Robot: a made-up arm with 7 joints. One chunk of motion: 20 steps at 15 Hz.
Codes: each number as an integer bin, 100 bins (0 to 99) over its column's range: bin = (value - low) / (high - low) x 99, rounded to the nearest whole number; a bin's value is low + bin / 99 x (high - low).
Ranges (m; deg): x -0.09..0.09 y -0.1..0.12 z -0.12..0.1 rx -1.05..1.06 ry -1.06..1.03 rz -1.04..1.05
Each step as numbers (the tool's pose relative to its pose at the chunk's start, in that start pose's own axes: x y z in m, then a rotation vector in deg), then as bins.
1 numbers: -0.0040 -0.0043 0.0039 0.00 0.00 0.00
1 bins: 47 43 56 49 50 49
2 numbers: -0.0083 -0.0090 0.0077 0.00 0.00 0.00
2 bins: 45 41 57 49 50 49
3 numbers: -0.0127 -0.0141 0.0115 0.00 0.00 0.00
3 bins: 43 39 59 49 50 49
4 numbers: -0.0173 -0.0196 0.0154 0.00 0.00 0.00
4 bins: 40 36 61 49 50 49
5 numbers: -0.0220 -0.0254 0.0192 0.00 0.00 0.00
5 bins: 37 34 63 49 50 49
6 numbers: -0.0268 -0.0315 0.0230 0.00 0.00 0.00
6 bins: 35 31 64 49 50 49
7 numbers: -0.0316 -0.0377 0.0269 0.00 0.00 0.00
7 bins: 32 28 66 49 50 49
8 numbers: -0.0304 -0.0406 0.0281 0.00 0.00 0.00
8 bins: 33 27 67 49 50 49
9 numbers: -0.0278 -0.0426 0.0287 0.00 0.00 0.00
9 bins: 34 26 67 49 50 49
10 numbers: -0.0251 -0.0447 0.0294 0.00 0.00 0.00
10 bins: 36 25 67 49 50 49
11 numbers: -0.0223 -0.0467 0.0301 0.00 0.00 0.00
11 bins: 37 24 68 49 50 49
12 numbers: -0.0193 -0.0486 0.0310 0.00 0.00 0.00
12 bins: 39 23 68 49 50 49
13 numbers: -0.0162 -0.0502 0.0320 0.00 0.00 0.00
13 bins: 41 22 68 49 50 49
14 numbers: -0.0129 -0.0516 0.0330 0.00 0.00 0.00
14 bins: 42 22 69 49 50 49
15 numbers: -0.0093 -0.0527 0.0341 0.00 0.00 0.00
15 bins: 44 21 69 49 50 49
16 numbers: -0.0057 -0.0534 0.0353 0.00 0.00 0.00
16 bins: 46 21 70 49 50 49
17 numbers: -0.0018 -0.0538 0.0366 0.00 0.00 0.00
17 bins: 49 21 70 49 50 49
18 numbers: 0.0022 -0.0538 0.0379 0.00 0.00 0.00
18 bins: 51 21 71 49 50 49
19 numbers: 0.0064 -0.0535 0.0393 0.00 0.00 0.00
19 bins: 53 21 72 49 50 49
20 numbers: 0.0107 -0.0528 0.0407 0.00 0.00 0.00
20 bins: 55 21 72 49 50 49
